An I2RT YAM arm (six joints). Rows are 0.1 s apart.
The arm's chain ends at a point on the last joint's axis. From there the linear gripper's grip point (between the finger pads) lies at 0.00 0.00 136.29 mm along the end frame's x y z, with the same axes.
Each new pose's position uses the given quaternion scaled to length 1; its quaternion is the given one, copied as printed.
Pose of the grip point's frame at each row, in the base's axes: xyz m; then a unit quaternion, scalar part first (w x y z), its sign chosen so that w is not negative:
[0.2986, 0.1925, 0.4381, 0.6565, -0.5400, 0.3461, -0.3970]
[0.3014, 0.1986, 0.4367, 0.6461, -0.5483, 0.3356, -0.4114]
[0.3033, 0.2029, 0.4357, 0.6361, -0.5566, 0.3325, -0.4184]
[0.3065, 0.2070, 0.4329, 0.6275, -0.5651, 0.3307, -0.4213]
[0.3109, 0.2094, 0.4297, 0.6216, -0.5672, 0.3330, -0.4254]
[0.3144, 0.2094, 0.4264, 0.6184, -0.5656, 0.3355, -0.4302]
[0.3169, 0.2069, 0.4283, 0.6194, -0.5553, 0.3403, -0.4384]
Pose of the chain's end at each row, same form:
[0.1782, 0.1333, 0.4139, 0.6565, -0.5400, 0.3461, -0.3970]
[0.1808, 0.1397, 0.4131, 0.6461, -0.5483, 0.3356, -0.4114]
[0.1822, 0.1443, 0.4140, 0.6361, -0.5566, 0.3325, -0.4184]
[0.1850, 0.1483, 0.4135, 0.6275, -0.5651, 0.3307, -0.4213]
[0.1887, 0.1519, 0.4113, 0.6216, -0.5672, 0.3330, -0.4254]
[0.1915, 0.1534, 0.4080, 0.6184, -0.5656, 0.3355, -0.4302]
[0.1931, 0.1538, 0.4076, 0.6194, -0.5553, 0.3403, -0.4384]

